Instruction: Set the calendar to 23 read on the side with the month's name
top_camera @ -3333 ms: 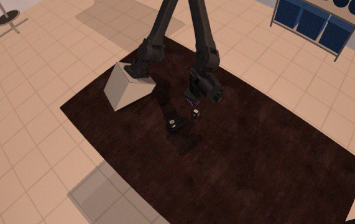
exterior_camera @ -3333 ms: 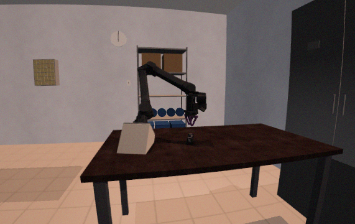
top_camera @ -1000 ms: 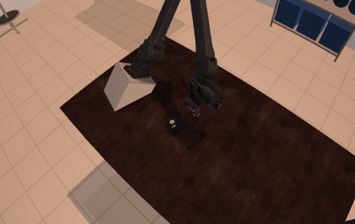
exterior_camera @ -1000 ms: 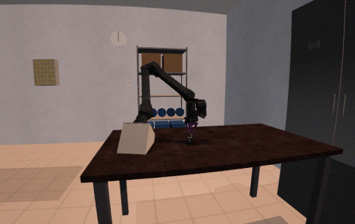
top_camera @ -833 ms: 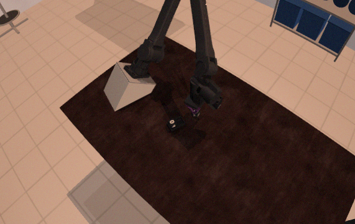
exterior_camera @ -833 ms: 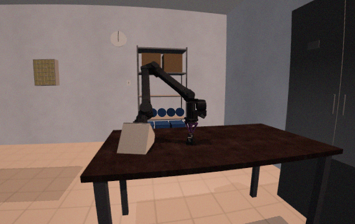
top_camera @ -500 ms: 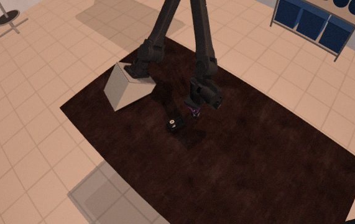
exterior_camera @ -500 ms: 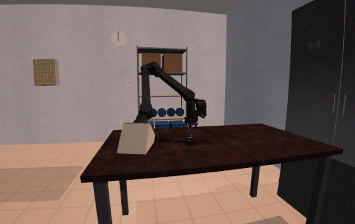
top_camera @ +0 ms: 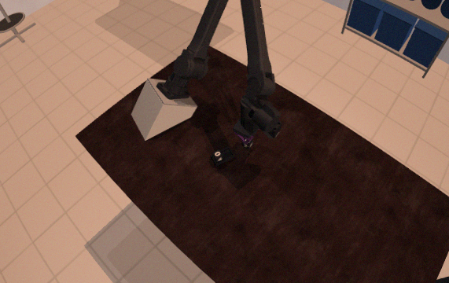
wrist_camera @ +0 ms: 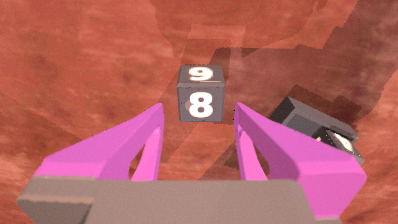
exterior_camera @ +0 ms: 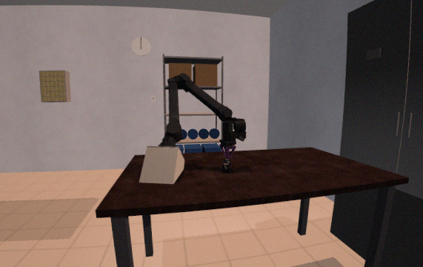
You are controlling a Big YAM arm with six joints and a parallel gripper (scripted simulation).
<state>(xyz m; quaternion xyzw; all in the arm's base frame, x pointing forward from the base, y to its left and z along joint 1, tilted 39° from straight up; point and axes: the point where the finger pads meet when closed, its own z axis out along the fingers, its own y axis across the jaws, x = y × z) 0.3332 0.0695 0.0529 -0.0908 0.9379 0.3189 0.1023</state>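
Now: the dark tray 20 mm behind my hand, 100 mm to the right of it and 40 mm below it.
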